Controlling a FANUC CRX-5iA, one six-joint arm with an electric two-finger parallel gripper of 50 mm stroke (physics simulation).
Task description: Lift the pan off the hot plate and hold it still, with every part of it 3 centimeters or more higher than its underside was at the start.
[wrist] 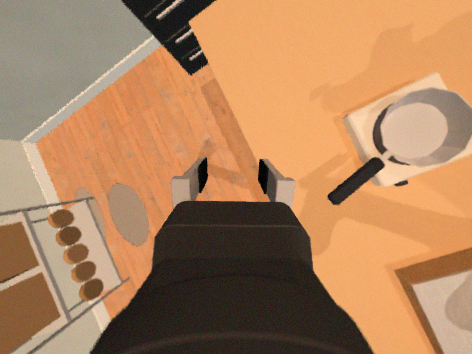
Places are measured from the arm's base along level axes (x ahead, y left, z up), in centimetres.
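Pixels of known places: gripper, fingertip midpoint: [233,169].
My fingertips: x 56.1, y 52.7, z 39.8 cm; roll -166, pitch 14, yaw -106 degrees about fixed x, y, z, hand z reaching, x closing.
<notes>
Ahead of a thing's pixels: the offset from my fingertips to its top centre. Level surfaces: height alone.
A grey pan [414,131] with a high faceted wall sits on the white, square hot plate @[dx -1.9, dy -42.1, dz -39.7 cm] [356,131] at the right of the wrist view. Its black handle @[dx -9.9, dy -23.2, dz -31.3 cm] [356,181] points down and to the left, out past the hot plate's edge, over the orange table top. A small dark knob @[dx -14.7, dy -38.3, dz -41.8 cm] [401,183] shows at the hot plate's lower edge. My gripper [233,169] is open and empty, left of the handle in the view and apart from it. The pan's right edge is close to the frame's edge, and its underside is hidden.
The table top @[dz -46.8 cm] [280,65] ends along a slanting edge, with wood floor [150,120] beyond it. A wood-framed tray [434,269] lies at the lower right. A black cabinet [187,42] with light handles stands at the top. A rack [60,295] with several round brown items is at the lower left.
</notes>
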